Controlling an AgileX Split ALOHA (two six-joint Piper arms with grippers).
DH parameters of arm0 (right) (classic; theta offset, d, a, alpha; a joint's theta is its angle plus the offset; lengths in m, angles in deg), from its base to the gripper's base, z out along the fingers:
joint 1: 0 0.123 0 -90
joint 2: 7.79 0 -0.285 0
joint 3: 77.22 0 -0.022 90
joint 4: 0 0.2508 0 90
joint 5: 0 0 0.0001 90
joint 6: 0 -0.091 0 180
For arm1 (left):
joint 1: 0 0.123 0 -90
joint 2: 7.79 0 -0.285 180
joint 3: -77.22 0 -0.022 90
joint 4: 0 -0.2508 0 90
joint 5: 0 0 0.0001 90
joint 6: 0 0.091 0 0
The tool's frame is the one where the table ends.
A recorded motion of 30 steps. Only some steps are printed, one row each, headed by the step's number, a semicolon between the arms.
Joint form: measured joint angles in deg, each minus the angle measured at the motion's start. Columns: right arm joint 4, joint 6, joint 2, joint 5, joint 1, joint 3; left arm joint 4, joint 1, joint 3, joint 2, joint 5, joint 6.
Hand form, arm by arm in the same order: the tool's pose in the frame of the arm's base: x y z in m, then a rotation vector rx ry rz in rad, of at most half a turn. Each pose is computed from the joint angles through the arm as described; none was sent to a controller.
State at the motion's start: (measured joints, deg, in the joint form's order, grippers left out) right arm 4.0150 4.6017 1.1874 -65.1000 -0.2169 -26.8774; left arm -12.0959 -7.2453 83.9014 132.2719 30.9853 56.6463
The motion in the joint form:
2: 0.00 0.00 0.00 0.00 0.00 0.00; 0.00 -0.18 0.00 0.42 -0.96 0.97
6: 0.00 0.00 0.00 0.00 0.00 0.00; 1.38 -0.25 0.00 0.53 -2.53 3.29
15: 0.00 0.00 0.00 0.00 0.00 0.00; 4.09 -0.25 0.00 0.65 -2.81 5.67
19: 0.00 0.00 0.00 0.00 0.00 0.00; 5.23 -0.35 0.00 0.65 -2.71 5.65
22: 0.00 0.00 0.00 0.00 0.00 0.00; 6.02 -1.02 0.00 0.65 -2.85 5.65
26: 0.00 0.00 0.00 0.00 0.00 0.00; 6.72 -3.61 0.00 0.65 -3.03 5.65
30: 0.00 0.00 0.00 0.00 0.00 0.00; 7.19 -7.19 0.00 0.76 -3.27 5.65
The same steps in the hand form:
2: -0.0021 0.0058 0.2630 -0.0873 2.1677 0.0377; 0.4396 -0.0476 0.0599 1.7722 2.3235 0.3497
6: -0.0021 0.0058 0.2630 -0.0873 2.1677 0.0377; 0.4414 -0.0499 0.0596 1.7847 2.2815 0.3469
15: -0.0021 0.0058 0.2630 -0.0873 2.1677 0.0377; 0.4412 -0.0520 0.0586 1.7839 2.2718 0.3171
19: -0.0021 0.0058 0.2630 -0.0873 2.1677 0.0377; 0.4408 -0.0536 0.0585 1.7655 2.2829 0.2999
22: -0.0021 0.0058 0.2630 -0.0873 2.1677 0.0377; 0.4402 -0.0593 0.0585 1.7625 2.2775 0.2880
26: -0.0021 0.0058 0.2630 -0.0873 2.1677 0.0377; 0.4372 -0.0798 0.0585 1.7969 2.2389 0.2712
30: -0.0021 0.0058 0.2630 -0.0873 2.1677 0.0377; 0.4315 -0.1073 0.0578 1.8535 2.1813 0.2532

